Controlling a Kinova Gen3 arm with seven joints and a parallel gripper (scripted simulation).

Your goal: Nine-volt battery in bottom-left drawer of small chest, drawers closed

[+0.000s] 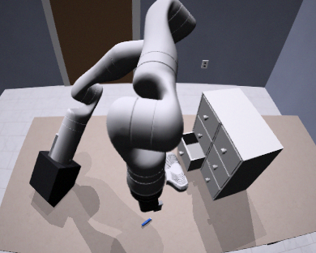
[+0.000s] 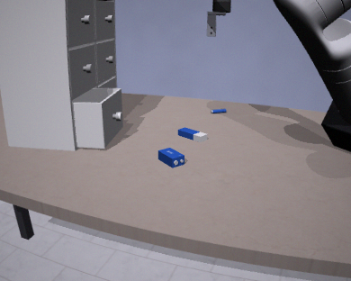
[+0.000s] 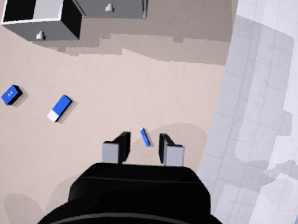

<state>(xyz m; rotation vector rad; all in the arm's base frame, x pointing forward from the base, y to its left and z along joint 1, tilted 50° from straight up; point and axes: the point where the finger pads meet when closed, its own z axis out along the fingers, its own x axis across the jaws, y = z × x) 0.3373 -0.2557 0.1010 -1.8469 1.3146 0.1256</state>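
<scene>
Now: the nine-volt battery 33 cm to the left of my hand, 22 cm below it and 12 cm behind it. Round my hand: blue stick 22 cm below, 2 cm behind, 1 cm to the right; blue-and-white block 22 cm below, 20 cm to the left, 8 cm behind.
</scene>
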